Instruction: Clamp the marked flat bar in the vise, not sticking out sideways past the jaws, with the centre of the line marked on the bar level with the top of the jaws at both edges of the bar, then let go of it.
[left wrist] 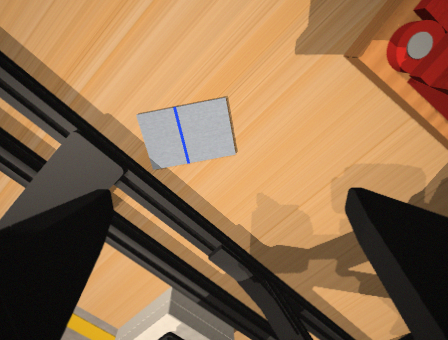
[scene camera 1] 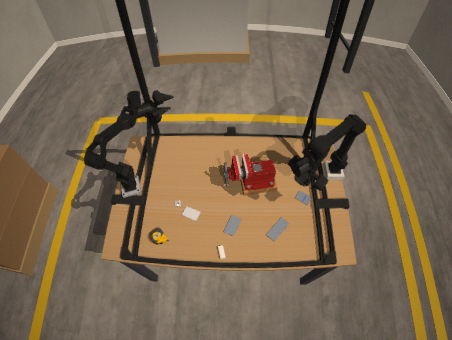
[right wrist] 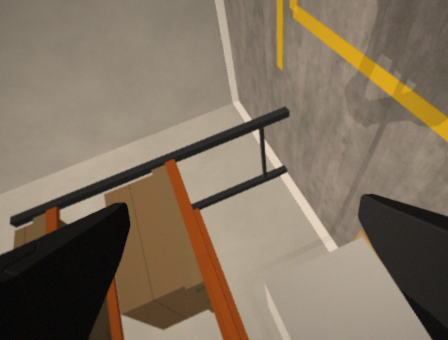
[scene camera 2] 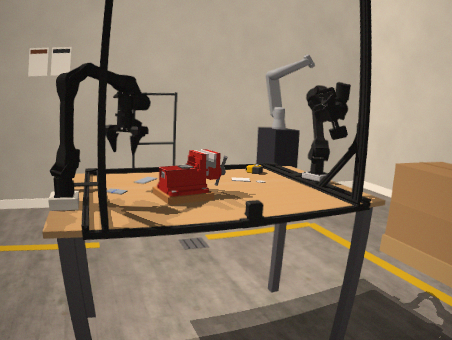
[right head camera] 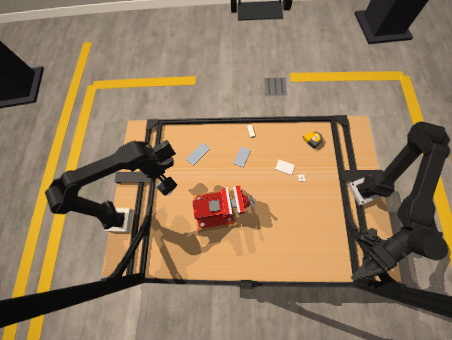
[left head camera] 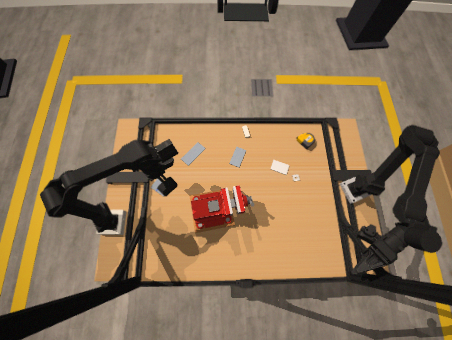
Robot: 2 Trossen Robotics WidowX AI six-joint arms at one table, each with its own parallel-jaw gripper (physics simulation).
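Where they show: left gripper, fingertip midpoint: [left wrist: 231,199] [scene camera 2: 123,153] [right head camera: 162,179] [left head camera: 159,179]; right gripper, fingertip midpoint: [scene camera 1: 171,102] [right wrist: 244,209] [scene camera 2: 326,117] [right head camera: 352,278] [left head camera: 354,272]; left arm's base at its link origin: [scene camera 1: 334,168] [scene camera 2: 63,194] [right head camera: 116,219] [left head camera: 109,221]; right arm's base at its link origin: [scene camera 1: 130,185] [scene camera 2: 316,173] [right head camera: 366,189] [left head camera: 356,188].
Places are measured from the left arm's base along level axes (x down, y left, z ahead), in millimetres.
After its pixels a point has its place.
Note:
The marked flat bar [left wrist: 210,127] {x 34, y 148, z 210 mm} [scene camera 1: 302,198] {x 34, y 161, z 197 mm} [scene camera 2: 117,191] {x 34, y 147, z 196 mm} is grey with a blue line across it and lies flat on the table. In the left head camera the marked bar [left head camera: 157,187] {x 35, y 157, z 178 mm} is partly hidden by the left arm's gripper. The red vise [left head camera: 206,209] {x -67, y 40, z 407 mm} [right head camera: 209,207] {x -72, y 46, z 415 mm} [scene camera 1: 263,176] {x -43, y 84, z 403 mm} [scene camera 2: 182,181] {x -27, y 13, z 415 mm} stands on a wooden base, its jaws apart with no bar between them. My left gripper [left wrist: 231,199] {x -108, y 150, z 224 mm} [scene camera 2: 124,151] {x -108, y 150, z 224 mm} is open, pointing down above the table near the marked bar. My right gripper [right wrist: 244,209] {x -269, y -183, z 850 mm} [scene camera 1: 170,104] {x -269, y -183, z 850 mm} is open and empty, far from the bar, beyond the table edge.
Two plain grey bars [left head camera: 193,153] {x 34, y 323, z 334 mm} [left head camera: 237,157] {x 34, y 303, z 543 mm}, a white plate [left head camera: 280,167] {x 32, y 251, z 743 mm}, a small white block [left head camera: 246,131] {x 25, y 437, z 590 mm}, a small white square piece [left head camera: 296,177] {x 34, y 202, z 819 mm} and a yellow tape measure [left head camera: 306,140] {x -1, y 376, z 872 mm} lie on the table. A black frame rail [left wrist: 165,207] {x 17, y 128, z 133 mm} runs beside the marked bar.

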